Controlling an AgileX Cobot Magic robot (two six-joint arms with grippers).
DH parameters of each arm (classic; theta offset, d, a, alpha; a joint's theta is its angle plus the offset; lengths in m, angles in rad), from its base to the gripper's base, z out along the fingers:
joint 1: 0 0.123 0 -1.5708
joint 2: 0.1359 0 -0.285 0
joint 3: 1.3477 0 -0.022 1.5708
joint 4: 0 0.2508 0 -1.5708
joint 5: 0 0 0.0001 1.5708
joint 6: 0 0.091 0 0
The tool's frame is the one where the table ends.
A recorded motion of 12 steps. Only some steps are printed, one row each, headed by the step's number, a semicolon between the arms.
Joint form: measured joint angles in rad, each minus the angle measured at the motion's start. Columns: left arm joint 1, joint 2, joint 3, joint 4, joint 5, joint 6; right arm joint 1, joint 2, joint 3, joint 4, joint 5, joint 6.
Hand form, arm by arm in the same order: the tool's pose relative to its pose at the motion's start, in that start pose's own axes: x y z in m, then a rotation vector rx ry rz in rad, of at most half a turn. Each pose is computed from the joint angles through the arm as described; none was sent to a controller.
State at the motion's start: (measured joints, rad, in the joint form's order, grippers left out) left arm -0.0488 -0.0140 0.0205 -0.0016 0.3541 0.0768; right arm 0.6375 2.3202 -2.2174 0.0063 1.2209 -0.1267
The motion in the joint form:
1: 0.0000 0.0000 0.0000 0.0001 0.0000 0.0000; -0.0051 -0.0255 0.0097 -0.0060 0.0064 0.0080
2: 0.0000 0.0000 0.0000 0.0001 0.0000 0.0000; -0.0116 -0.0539 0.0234 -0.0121 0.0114 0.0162
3: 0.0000 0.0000 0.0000 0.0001 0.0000 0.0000; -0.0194 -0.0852 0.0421 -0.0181 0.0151 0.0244
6: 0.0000 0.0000 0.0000 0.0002 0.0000 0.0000; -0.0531 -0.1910 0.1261 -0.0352 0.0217 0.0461
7: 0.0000 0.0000 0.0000 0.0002 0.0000 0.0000; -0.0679 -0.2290 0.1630 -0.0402 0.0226 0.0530
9: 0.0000 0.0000 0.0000 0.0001 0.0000 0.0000; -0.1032 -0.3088 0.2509 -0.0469 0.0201 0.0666
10: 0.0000 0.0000 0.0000 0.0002 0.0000 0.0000; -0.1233 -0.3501 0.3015 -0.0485 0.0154 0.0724
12: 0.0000 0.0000 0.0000 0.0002 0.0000 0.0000; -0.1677 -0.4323 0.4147 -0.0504 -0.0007 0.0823
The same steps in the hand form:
1: 0.0000 0.0000 0.0000 0.0000 0.0000 0.0001; 0.0011 -0.0029 -0.0107 0.0084 -0.0084 0.0107
2: 0.0000 0.0000 0.0000 0.0000 0.0000 0.0001; 0.0029 -0.0063 -0.0218 0.0175 -0.0172 0.0230
3: 0.0000 0.0000 0.0000 0.0000 0.0000 0.0001; 0.0056 -0.0102 -0.0331 0.0267 -0.0251 0.0367
6: 0.0000 0.0000 0.0000 -0.0001 0.0000 0.0002; 0.0198 -0.0251 -0.0655 0.0561 -0.0370 0.0849
7: 0.0000 0.0000 0.0000 -0.0001 0.0000 0.0002; 0.0267 -0.0309 -0.0751 0.0658 -0.0361 0.1041
9: 0.0000 0.0000 0.0000 0.0000 0.0000 0.0001; 0.0439 -0.0435 -0.0922 0.0833 -0.0284 0.1487
10: 0.0000 0.0000 0.0000 -0.0001 0.0000 0.0002; 0.0540 -0.0499 -0.0994 0.0908 -0.0229 0.1727
12: 0.0000 0.0000 0.0000 -0.0001 0.0000 0.0002; 0.0772 -0.0624 -0.1100 0.1048 -0.0062 0.2232

